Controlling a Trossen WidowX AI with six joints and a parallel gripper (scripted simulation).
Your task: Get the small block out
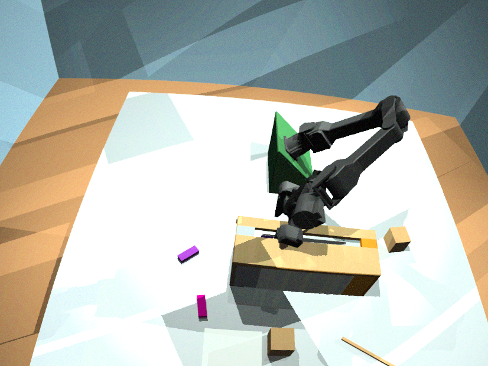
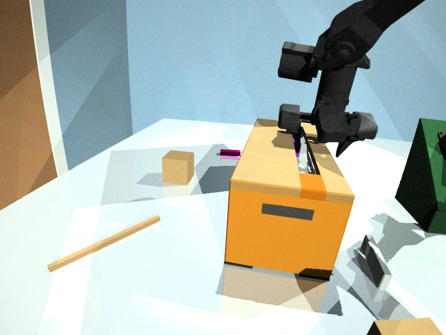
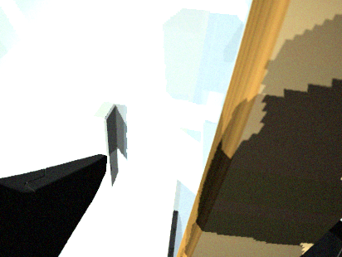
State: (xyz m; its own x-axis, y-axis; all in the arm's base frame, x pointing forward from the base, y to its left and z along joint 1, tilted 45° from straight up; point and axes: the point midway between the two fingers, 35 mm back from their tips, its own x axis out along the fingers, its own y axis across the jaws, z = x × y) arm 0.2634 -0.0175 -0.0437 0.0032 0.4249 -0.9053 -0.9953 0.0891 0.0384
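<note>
Right now the purple block is 50 mm ahead of my gripper tip and 30 mm to the right of it. Also, from my gripper tip: wooden box (80 mm to the left, 40 mm ahead, 20 mm below); wooden stick (340 mm ahead, 250 mm to the left, 80 mm below).
</note>
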